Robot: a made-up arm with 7 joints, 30 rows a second.
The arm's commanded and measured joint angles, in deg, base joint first. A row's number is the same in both.
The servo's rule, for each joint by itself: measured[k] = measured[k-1] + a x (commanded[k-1-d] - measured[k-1]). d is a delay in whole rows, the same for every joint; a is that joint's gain. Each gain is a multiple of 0.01, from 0.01 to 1. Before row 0 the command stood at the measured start. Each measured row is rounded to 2 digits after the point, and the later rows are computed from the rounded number. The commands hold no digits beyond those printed.
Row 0, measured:
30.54, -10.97, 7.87, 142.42, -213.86, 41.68, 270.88
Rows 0 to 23, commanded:
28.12, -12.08, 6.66, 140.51, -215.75, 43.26, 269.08
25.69, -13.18, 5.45, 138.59, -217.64, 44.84, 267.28
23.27, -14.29, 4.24, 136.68, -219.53, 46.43, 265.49
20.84, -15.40, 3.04, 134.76, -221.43, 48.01, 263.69
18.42, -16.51, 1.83, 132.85, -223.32, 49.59, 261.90
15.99, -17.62, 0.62, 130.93, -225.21, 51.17, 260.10
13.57, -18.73, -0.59, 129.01, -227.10, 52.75, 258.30
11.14, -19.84, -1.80, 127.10, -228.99, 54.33, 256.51
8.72, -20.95, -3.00, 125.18, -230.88, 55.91, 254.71
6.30, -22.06, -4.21, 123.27, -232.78, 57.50, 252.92
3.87, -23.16, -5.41, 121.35, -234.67, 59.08, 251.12
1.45, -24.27, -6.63, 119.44, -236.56, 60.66, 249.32
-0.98, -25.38, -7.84, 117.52, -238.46, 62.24, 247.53
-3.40, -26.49, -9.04, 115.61, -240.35, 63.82, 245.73
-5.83, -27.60, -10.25, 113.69, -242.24, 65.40, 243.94
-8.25, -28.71, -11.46, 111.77, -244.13, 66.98, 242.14
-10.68, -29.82, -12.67, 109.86, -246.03, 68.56, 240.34
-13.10, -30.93, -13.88, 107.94, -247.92, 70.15, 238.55
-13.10, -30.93, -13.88, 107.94, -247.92, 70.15, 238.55
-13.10, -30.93, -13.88, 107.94, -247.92, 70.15, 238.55
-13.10, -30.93, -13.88, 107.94, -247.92, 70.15, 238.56
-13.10, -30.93, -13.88, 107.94, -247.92, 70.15, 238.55
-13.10, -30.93, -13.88, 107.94, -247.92, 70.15, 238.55
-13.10, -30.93, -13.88, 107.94, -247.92, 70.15, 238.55
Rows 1 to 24, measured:
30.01, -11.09, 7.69, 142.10, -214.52, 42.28, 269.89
29.06, -11.32, 7.35, 141.50, -215.61, 43.25, 268.45
27.79, -11.65, 6.88, 140.68, -216.98, 44.46, 266.82
26.26, -12.06, 6.30, 139.67, -218.54, 45.81, 265.10
24.54, -12.55, 5.63, 138.51, -220.21, 47.25, 263.34
22.66, -13.11, 4.88, 137.22, -221.96, 48.74, 261.56
20.66, -13.73, 4.06, 135.82, -223.76, 50.26, 259.77
18.57, -14.40, 3.18, 134.34, -225.59, 51.81, 257.98
16.40, -15.12, 2.25, 132.78, -227.44, 53.37, 256.18
14.18, -15.88, 1.28, 131.16, -229.31, 54.94, 254.39
11.91, -16.68, 0.28, 129.49, -231.19, 56.51, 252.59
9.61, -17.51, -0.76, 127.78, -233.07, 58.09, 250.79
7.28, -18.38, -1.82, 126.04, -234.96, 59.67, 249.00
4.93, -19.27, -2.90, 124.27, -236.85, 61.25, 247.20
2.56, -20.19, -4.00, 122.47, -238.74, 62.83, 245.41
0.18, -21.13, -5.12, 120.65, -240.63, 64.41, 243.61
-2.21, -22.09, -6.25, 118.82, -242.52, 65.99, 241.81
-4.61, -23.06, -7.39, 116.97, -244.41, 67.57, 240.02
-6.48, -23.93, -8.36, 115.43, -245.64, 68.55, 239.21
-7.94, -24.70, -9.19, 114.16, -246.44, 69.16, 238.85
-9.08, -25.39, -9.89, 113.10, -246.96, 69.54, 238.69
-9.96, -26.00, -10.49, 112.22, -247.30, 69.77, 238.61
-10.65, -26.54, -11.00, 111.49, -247.52, 69.91, 238.58
-11.19, -27.02, -11.43, 110.89, -247.66, 70.00, 238.56
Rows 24 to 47, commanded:
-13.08, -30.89, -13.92, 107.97, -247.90, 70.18, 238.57
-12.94, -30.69, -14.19, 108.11, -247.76, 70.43, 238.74
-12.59, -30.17, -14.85, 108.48, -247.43, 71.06, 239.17
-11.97, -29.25, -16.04, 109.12, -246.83, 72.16, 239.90
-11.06, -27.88, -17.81, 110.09, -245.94, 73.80, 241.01
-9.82, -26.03, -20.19, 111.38, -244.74, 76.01, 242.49
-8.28, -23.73, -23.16, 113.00, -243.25, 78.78, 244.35
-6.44, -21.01, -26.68, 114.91, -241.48, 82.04, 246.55
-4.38, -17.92, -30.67, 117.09, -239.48, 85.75, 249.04
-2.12, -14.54, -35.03, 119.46, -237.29, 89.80, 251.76
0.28, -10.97, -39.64, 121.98, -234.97, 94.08, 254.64
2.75, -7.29, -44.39, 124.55, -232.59, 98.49, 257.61
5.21, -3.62, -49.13, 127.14, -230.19, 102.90, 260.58
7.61, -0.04, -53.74, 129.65, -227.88, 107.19, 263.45
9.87, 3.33, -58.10, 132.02, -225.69, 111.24, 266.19
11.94, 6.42, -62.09, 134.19, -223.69, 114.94, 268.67
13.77, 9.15, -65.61, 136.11, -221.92, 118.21, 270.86
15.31, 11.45, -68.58, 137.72, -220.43, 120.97, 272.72
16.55, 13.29, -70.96, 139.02, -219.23, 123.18, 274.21
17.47, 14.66, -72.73, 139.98, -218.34, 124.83, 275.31
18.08, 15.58, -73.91, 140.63, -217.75, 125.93, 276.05
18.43, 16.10, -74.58, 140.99, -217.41, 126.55, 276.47
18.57, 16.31, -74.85, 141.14, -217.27, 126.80, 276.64
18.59, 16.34, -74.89, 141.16, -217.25, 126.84, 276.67
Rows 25 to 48, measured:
-11.61, -27.45, -11.80, 110.39, -247.74, 70.07, 238.57
-11.90, -27.81, -12.16, 110.00, -247.75, 70.21, 238.66
-12.05, -28.07, -12.56, 109.74, -247.64, 70.53, 238.94
-12.03, -28.20, -13.08, 109.63, -247.36, 71.15, 239.47
-11.82, -28.16, -13.79, 109.71, -246.86, 72.16, 240.32
-11.38, -27.93, -14.75, 109.99, -246.12, 73.62, 241.51
-10.70, -27.47, -16.01, 110.50, -245.12, 75.58, 243.07
-9.76, -26.76, -17.61, 111.25, -243.85, 78.03, 244.98
-8.58, -25.79, -19.57, 112.24, -242.32, 80.96, 247.21
-7.16, -24.55, -21.89, 113.47, -240.56, 84.32, 249.71
-5.52, -23.06, -24.55, 114.92, -238.60, 88.03, 252.42
-3.70, -21.33, -27.53, 116.56, -236.50, 92.00, 255.27
-1.74, -19.38, -30.77, 118.36, -234.29, 96.14, 258.19
0.32, -17.25, -34.22, 120.28, -232.05, 100.34, 261.08
2.42, -14.99, -37.80, 122.28, -229.82, 104.48, 263.89
4.51, -12.63, -41.44, 124.30, -227.67, 108.45, 266.52
6.55, -10.23, -45.07, 126.31, -225.66, 112.16, 268.91
8.48, -7.85, -48.60, 128.25, -223.83, 115.51, 271.01
10.26, -5.52, -51.95, 130.08, -222.22, 118.42, 272.77
11.85, -3.30, -55.07, 131.76, -220.86, 120.86, 274.17
13.22, -1.22, -57.90, 133.27, -219.77, 122.79, 275.20
14.37, 0.69, -60.40, 134.58, -218.94, 124.22, 275.90
15.29, 2.41, -62.57, 135.70, -218.36, 125.20, 276.31
16.02, 3.94, -64.42, 136.63, -217.97, 125.82, 276.51

